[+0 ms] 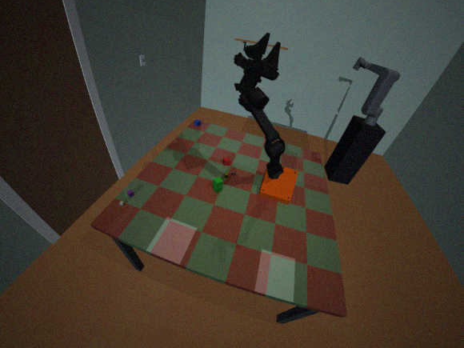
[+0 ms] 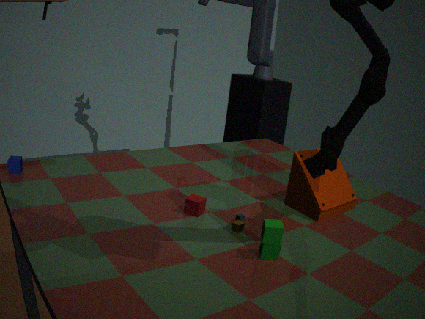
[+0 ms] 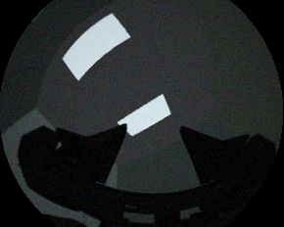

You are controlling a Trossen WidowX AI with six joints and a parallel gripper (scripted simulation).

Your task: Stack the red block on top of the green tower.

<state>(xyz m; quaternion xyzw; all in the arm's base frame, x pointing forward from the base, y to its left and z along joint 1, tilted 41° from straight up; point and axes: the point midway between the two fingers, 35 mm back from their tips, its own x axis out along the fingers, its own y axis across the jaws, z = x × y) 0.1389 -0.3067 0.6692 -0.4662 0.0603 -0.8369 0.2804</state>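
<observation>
Right now the red block is 130 mm ahead of my gripper tip, 360 mm to the right of it and 830 mm below it. Also, from my gripper tip: purple cube (610 mm ahead, 110 mm to the left, 840 mm below); small yellow cube (100 mm ahead, 220 mm to the right, 840 mm below); small grey cube (50 mm ahead, 260 mm to the right, 840 mm below).
</observation>
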